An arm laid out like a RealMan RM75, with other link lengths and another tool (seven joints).
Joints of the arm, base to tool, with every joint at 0 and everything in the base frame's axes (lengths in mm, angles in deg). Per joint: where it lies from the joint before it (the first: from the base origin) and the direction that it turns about. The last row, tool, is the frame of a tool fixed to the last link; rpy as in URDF.
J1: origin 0 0 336.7 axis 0 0 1
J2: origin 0 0 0 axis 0 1 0
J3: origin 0 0 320 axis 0 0 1
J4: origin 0 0 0 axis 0 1 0
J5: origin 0 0 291.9 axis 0 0 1
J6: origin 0 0 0 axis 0 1 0
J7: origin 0 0 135.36 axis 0 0 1
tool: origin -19 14 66 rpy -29.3 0 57
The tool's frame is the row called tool.
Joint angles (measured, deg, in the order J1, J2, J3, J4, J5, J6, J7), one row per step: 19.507 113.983 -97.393 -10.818 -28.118 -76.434 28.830; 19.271 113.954 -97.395 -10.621 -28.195 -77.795 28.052; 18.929 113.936 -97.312 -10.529 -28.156 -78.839 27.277; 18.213 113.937 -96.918 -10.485 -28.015 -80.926 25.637; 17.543 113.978 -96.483 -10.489 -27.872 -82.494 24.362; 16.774 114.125 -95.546 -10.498 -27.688 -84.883 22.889
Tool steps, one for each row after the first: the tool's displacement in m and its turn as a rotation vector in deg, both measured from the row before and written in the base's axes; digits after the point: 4 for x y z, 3 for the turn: -0.0013 -0.0045 0.0013 0.286 0.179 1.104; -0.0002 -0.0040 0.0016 0.480 0.103 0.757; -0.0010 -0.0071 0.0040 1.328 0.298 1.522; -0.0002 -0.0059 0.0033 1.213 0.280 0.980; -0.0021 -0.0067 0.0055 1.880 0.860 1.391
